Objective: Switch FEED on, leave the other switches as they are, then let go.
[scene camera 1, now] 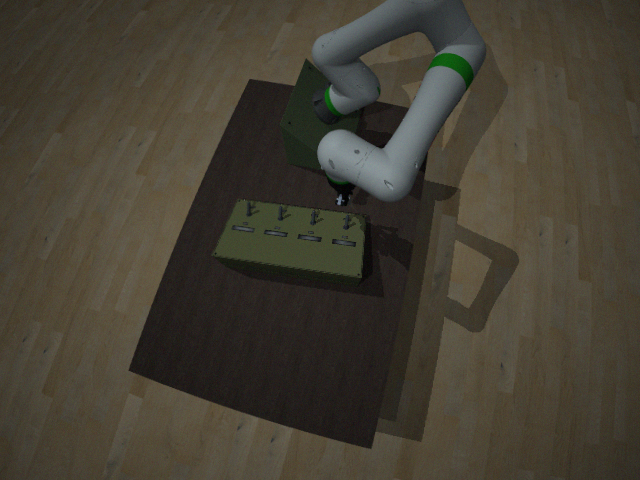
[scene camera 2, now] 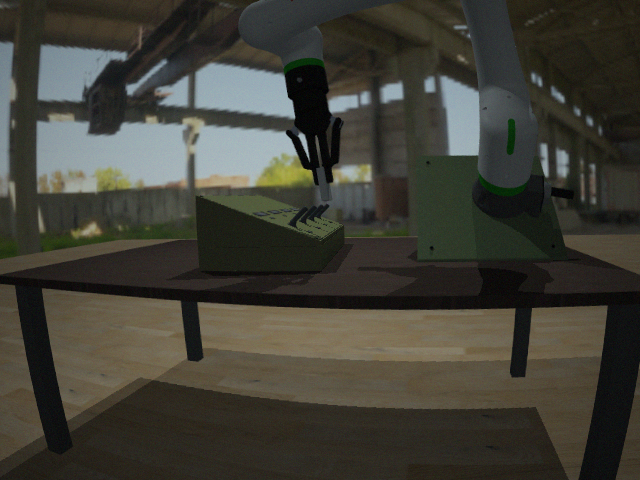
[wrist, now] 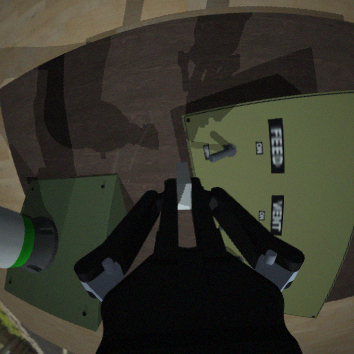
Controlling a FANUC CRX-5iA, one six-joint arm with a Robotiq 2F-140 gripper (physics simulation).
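Places are measured from the arm's base along level axes (x ahead, y left, z up), in centimetres.
Pixels of known places: gripper, fingertip midpoint: (scene camera 1: 346,202) (scene camera 2: 327,200) (wrist: 181,171); arm's base, link origin: (scene camera 1: 325,107) (scene camera 2: 500,196) (wrist: 38,243).
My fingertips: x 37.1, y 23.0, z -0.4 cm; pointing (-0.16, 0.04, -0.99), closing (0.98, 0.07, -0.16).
Note:
For each thing: its middle in the pictures, then the offset to it from my fingertips. "spot": a spot on its surface instead.
- olive sloped switch box, body centre: (wrist: 266,225) (scene camera 2: 280,232) (scene camera 1: 294,241) dy -13.2, dx +18.0, dz -7.8 cm
- FEED lever, body centre: (wrist: 221,154) (scene camera 2: 299,215) (scene camera 1: 346,221) dy +2.3, dx +5.5, dz -2.9 cm
- mark, surface spot: (wrist: 259,148) spot: dy +3.6, dx +11.3, dz -3.3 cm
- FEED label, body centre: (wrist: 276,146) (scene camera 1: 344,242) dy +4.3, dx +13.6, dz -2.4 cm
- VENT lever, body centre: (scene camera 2: 308,213) (scene camera 1: 313,216) dy -9.4, dx +8.3, dz -2.9 cm
- VENT label, body centre: (wrist: 276,216) (scene camera 1: 309,238) dy -7.4, dx +16.4, dz -2.4 cm
The olive sloped switch box (scene camera 1: 289,258) (scene camera 2: 248,248) (wrist: 320,190) carries a row of several grey levers. The FEED lever (scene camera 1: 346,222) (scene camera 2: 297,217) (wrist: 221,153) is at the right end in scene camera 1. It leans away from its ON mark (wrist: 259,148) and the FEED label (wrist: 276,146). The VENT lever (scene camera 1: 313,217) stands beside it, and all levers lean the same way in scene camera 2. My gripper (scene camera 1: 341,200) (scene camera 2: 324,199) (wrist: 181,171) is shut and empty. Its tips are above the box's lever-side edge, apart from the FEED lever. My fingers mostly hide the other levers in the wrist view.
The box stands on a dark brown table (scene camera 1: 258,341) (scene camera 2: 377,297) (wrist: 145,65). A green angled mount (scene camera 1: 302,147) (scene camera 2: 444,217) (wrist: 85,230) stands behind the levers' side of the box, with the arm's base fixed to it. The VENT label (wrist: 277,215) is beside FEED's.

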